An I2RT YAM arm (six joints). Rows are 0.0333 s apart.
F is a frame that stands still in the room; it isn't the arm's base.
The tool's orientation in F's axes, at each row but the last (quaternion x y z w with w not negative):
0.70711, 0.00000, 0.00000, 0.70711
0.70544, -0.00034, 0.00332, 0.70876
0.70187, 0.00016, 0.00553, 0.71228
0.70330, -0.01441, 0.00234, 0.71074
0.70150, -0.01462, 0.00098, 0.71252
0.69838, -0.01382, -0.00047, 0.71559
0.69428, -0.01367, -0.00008, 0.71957
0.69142, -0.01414, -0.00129, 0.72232
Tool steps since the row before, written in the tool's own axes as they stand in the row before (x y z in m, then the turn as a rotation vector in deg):
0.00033, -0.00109, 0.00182, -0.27, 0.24, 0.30
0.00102, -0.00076, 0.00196, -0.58, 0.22, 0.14
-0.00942, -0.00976, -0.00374, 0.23, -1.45, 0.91
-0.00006, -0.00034, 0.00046, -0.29, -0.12, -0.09
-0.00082, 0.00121, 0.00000, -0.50, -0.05, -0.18
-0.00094, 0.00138, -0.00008, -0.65, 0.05, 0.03
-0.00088, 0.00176, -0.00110, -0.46, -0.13, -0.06
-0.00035, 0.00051, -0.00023, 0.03, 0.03, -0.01
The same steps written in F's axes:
0.00033, -0.00182, -0.00109, -0.27, -0.30, 0.24
0.00103, -0.00196, -0.00075, -0.58, -0.14, 0.22
-0.00937, 0.00352, -0.00988, 0.25, -0.93, -1.43
-0.00006, -0.00046, -0.00034, -0.29, 0.09, -0.13
-0.00085, 0.00003, 0.00119, -0.50, 0.19, -0.06
-0.00096, 0.00013, 0.00136, -0.65, -0.02, 0.04
-0.00089, 0.00118, 0.00170, -0.46, 0.06, -0.14
-0.00035, 0.00026, 0.00049, 0.03, 0.01, 0.03

